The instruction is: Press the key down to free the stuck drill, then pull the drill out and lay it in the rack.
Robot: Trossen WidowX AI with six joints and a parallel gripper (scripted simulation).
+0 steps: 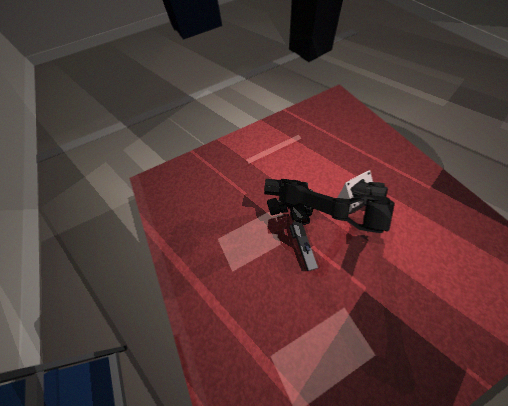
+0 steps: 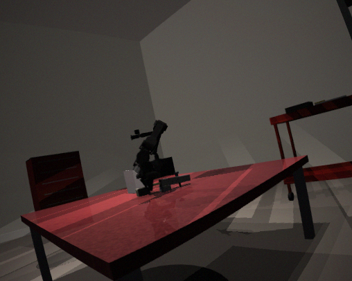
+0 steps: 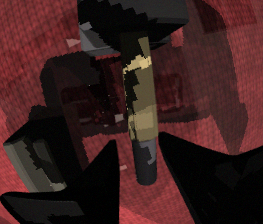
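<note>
My gripper tip is now 2 cm short of the drill, 5 cm to the right of it and 3 cm below it.
</note>
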